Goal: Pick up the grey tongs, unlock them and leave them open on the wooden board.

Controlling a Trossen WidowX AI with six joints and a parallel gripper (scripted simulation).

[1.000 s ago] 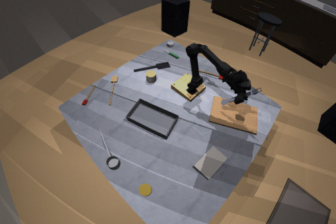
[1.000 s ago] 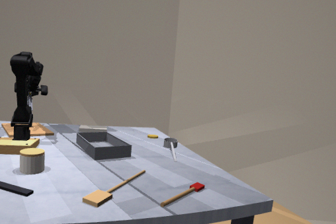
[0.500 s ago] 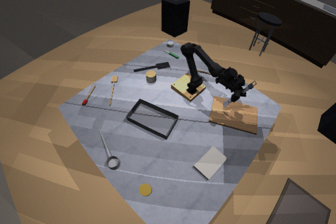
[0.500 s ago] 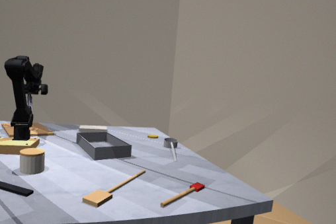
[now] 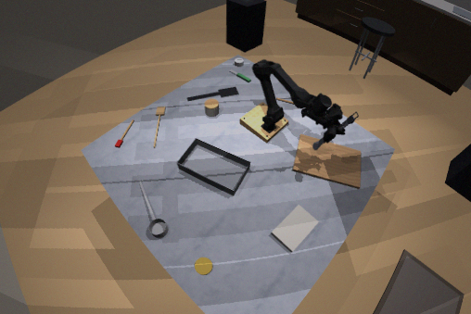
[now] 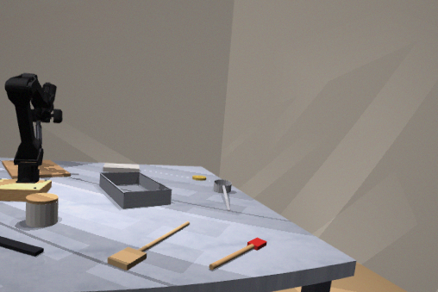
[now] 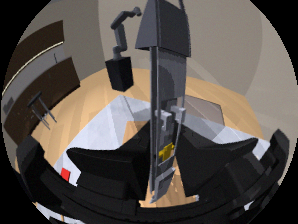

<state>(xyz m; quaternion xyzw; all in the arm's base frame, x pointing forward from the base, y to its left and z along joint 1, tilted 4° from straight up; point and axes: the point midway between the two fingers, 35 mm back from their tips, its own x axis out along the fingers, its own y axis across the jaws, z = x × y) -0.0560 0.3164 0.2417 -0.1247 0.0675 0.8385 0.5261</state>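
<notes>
Right now my gripper tip is 3 cm to the left of the yellow lock piece, 2 cm short of it and 1 cm below it. The rest, counted from my gripper tip: wooden board (23 cm below); white slab (41 cm ahead, 22 cm below, 8 cm to the left); red-headed spatula (34 cm to the right, 24 cm behind, 23 cm below).
</notes>
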